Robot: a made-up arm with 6 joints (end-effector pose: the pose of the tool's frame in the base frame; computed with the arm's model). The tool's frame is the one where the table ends. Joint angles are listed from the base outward.
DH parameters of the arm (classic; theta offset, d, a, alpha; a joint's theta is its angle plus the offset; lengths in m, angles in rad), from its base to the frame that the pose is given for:
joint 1: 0 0.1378 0 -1.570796
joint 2: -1.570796 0 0.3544 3.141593
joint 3: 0 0 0 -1.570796
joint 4: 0 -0.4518 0 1.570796
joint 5: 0 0.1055 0 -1.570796
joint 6: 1.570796 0 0 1.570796
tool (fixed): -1.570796 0 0 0
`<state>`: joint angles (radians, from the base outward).
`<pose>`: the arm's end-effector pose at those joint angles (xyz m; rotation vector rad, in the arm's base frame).
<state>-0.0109 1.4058 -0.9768 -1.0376 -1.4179 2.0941</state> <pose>-0.0413 -0.0532 -0.0490 1.2741 1.6602 1.6264</pose>
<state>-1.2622 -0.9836 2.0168 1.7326 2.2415 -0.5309</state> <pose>-0.2137 0.7264 0.2946 2.2719 -0.4535 -0.1486</pose>
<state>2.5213 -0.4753 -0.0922 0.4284 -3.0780 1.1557</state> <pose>-0.1399 0.2179 0.6624 2.4198 -0.5208 -0.7973</pose>
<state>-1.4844 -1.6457 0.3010 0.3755 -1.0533 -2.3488</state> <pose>-0.1457 0.5447 0.5173 0.9081 -1.9453 -0.0096</pose>
